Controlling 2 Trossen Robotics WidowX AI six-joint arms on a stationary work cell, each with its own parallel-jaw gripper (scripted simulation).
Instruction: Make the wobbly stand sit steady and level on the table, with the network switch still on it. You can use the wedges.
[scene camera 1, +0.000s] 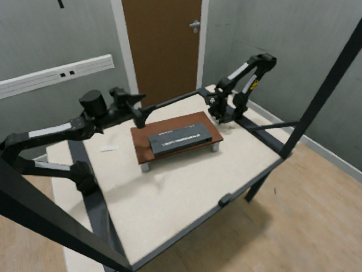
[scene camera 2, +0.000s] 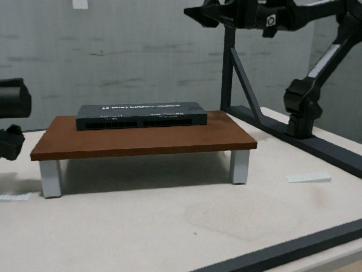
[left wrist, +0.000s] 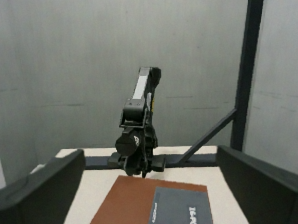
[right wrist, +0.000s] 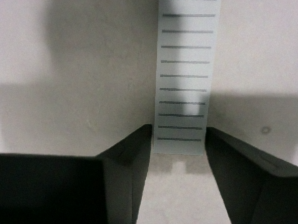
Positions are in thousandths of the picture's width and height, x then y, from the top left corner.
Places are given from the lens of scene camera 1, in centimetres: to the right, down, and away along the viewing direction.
my left gripper (scene camera 1: 416, 369): -12, -14, 66
dark network switch (scene camera 1: 490, 513): -2, 2, 82
brown stand (scene camera 1: 399, 568): -16, 8, 79
